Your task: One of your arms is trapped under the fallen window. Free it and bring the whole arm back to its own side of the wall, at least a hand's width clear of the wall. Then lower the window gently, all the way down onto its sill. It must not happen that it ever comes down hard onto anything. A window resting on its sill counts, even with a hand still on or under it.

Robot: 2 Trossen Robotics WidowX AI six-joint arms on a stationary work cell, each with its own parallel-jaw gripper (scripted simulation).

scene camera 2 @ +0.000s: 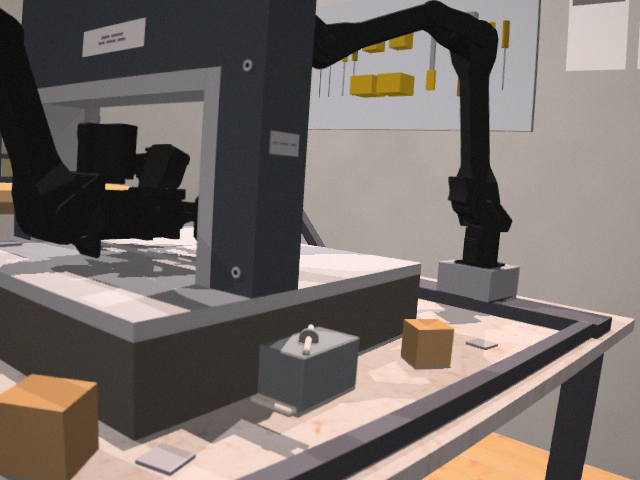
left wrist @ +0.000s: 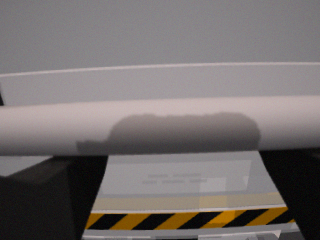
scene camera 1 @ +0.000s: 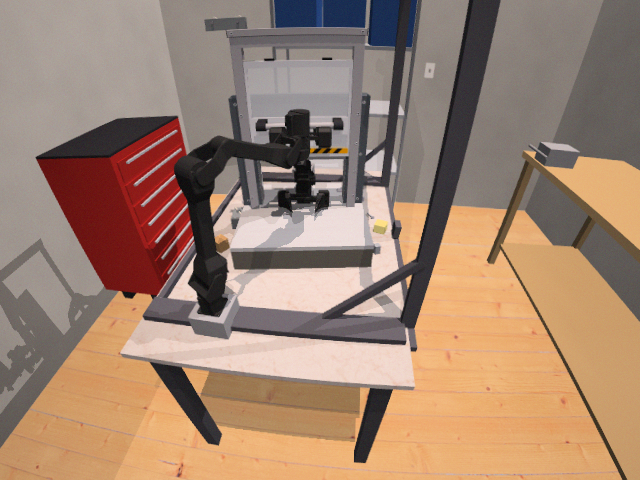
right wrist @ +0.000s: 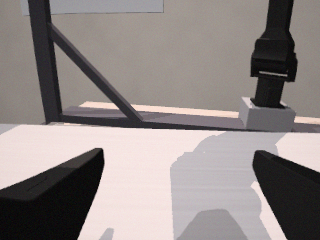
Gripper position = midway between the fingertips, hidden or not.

Observation:
I see my left gripper (left wrist: 183,141), my right gripper (scene camera 1: 303,210) and a brown cube (scene camera 2: 425,342).
My right gripper shows as well in the right wrist view (right wrist: 179,157). The left wrist view does not show the brown cube: it is out of frame. The right wrist view misses the brown cube: it is out of frame.

